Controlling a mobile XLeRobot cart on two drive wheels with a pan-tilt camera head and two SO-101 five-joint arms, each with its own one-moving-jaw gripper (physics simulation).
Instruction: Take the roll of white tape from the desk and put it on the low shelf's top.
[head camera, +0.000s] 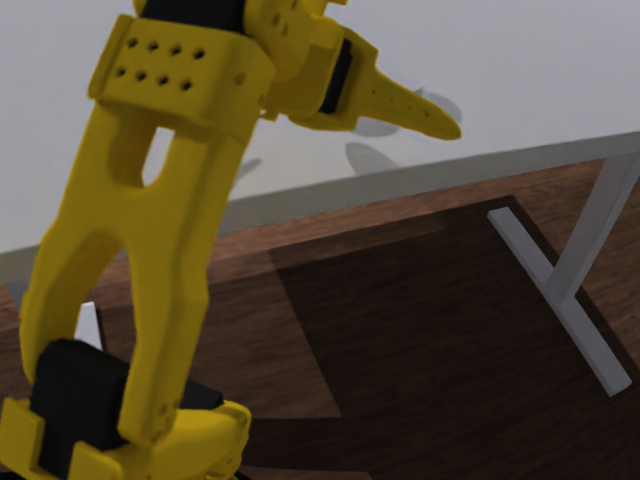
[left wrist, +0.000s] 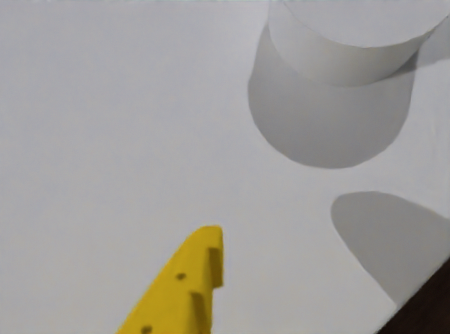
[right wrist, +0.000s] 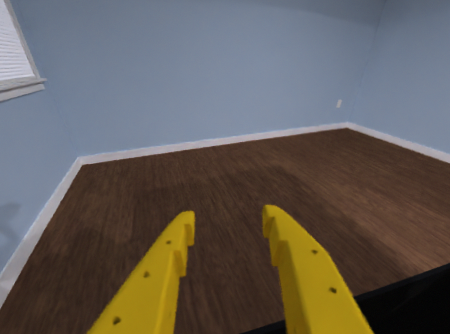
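Observation:
The roll of white tape lies flat on the white desk at the upper right of the left wrist view, cut by the top border. In the head view it is mostly hidden behind a yellow jaw. My left gripper is wide open above the desk, with one jaw in the left wrist view and the other swung out of the picture. In that view the tape is beyond and to the right of the visible jaw's tip. My right gripper is partly open and empty. The low shelf does not show.
The desk's front edge runs across the head view, with a grey leg and foot at the right. Brown wood floor lies below. Blue walls and a window corner show in the right wrist view.

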